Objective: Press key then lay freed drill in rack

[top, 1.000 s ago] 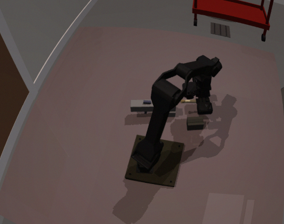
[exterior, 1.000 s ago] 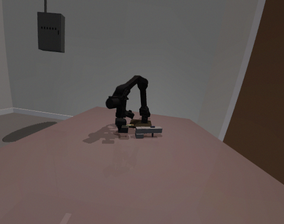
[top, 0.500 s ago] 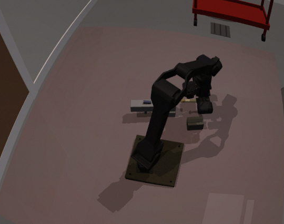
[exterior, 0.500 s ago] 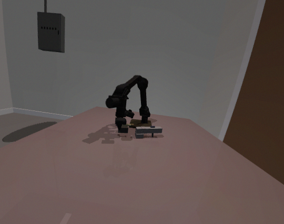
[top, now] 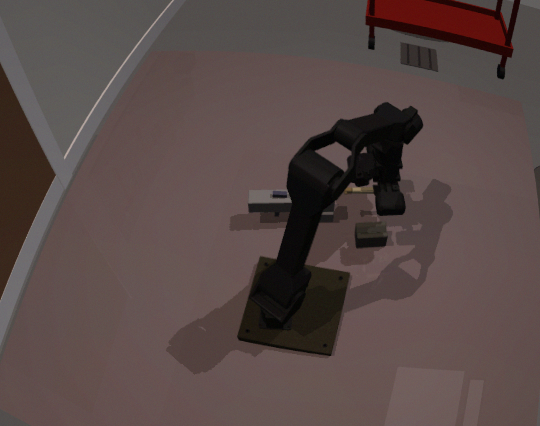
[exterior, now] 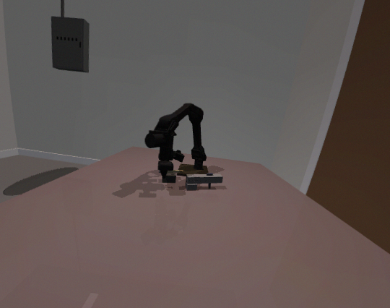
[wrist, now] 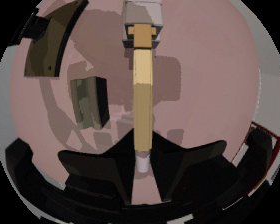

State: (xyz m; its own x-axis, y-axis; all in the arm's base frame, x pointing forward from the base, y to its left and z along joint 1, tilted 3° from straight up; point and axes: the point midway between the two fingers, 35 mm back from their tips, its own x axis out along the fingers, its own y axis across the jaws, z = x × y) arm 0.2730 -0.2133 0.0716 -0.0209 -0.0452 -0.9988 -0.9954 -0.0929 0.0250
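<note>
Right now my gripper tip is 4 cm to the right of the tan drill and 4 cm below it. Round my gripper tip: rack (7 cm behind, 3 cm below, 2 cm to the left); dark key (23 cm to the left, 2 cm behind); grey housing (20 cm to the left, 1 cm behind).
</note>
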